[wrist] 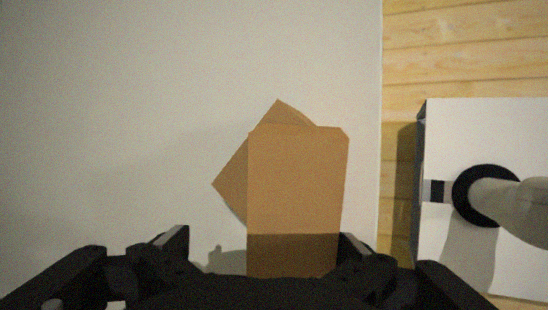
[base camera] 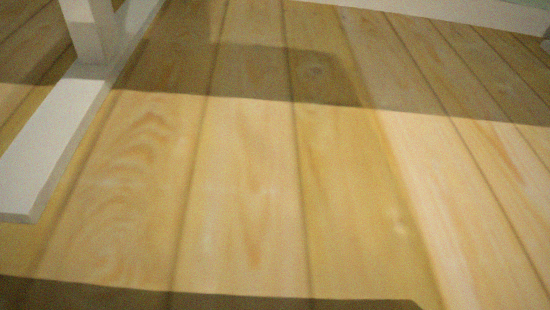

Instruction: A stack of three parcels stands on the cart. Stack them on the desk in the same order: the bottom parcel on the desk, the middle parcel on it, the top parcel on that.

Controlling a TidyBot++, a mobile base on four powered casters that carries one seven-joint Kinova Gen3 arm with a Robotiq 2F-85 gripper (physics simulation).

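Frame: origin at the arm's base, x left, y back, z up, level; centimetres.
Seen in the pictures: gripper, fingertip midpoint: (wrist: 263, 245); arm's base at its link origin: (wrist: 487, 195).
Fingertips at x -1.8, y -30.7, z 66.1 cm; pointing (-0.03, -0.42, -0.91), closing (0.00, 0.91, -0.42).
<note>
Offsets run from my fingertips to a thing's top centre. "pt": to the spot under its first point. Level surfaces: height alone.
An orange-brown parcel @[dx -0.5, dy +0.9, dz +1.6 cm] (wrist: 295, 185) shows in the wrist view, over a lower parcel @[pt dx -2.9, dy -5.3, dz -4.8 cm] (wrist: 231, 182) that is turned at an angle, with corners sticking out at the left and top. The upper one sits toward the right of the lower one. Its top right corner looks cut off, and it may be tilted; I cannot tell. Both are over the pale desk top @[dz -10.8 cm] (wrist: 125, 75), near its right edge. My gripper (wrist: 263, 245) is open, its fingers apart at the lower part of the wrist view, with nothing held. Whether a third parcel is hidden below, I cannot tell. The cart does not show.
The robot's white base top (wrist: 470, 130) with a black ring (wrist: 462, 185) and the grey arm (wrist: 530, 200) is at the right, past a strip of wood floor @[dz -105.8 cm] (wrist: 450, 50). In the base camera view a white leg foot (base camera: 55, 125) stands on the floor at the left.
</note>
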